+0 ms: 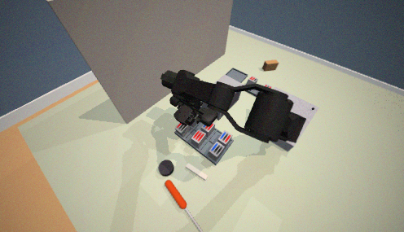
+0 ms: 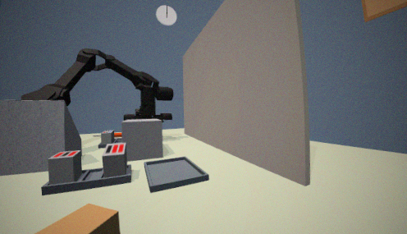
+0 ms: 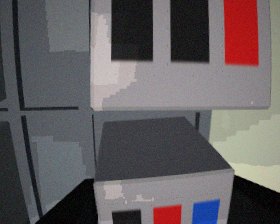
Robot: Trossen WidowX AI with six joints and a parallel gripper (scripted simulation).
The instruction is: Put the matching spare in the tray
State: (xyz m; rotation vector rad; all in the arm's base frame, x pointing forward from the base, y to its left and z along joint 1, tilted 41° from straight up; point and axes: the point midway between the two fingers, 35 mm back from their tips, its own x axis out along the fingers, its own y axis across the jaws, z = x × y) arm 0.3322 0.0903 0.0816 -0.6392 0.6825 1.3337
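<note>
Right now the shallow tray is 3 cm behind my gripper tip, 35 cm to the right of it and 1 cm below it. The rest, counted from my gripper tip: spare block: 2 cm above; then black puck: 2 cm behind, 21 cm to the left, 1 cm below; then mounted unit: 5 cm behind, 14 cm to the right, 3 cm above.
</note>
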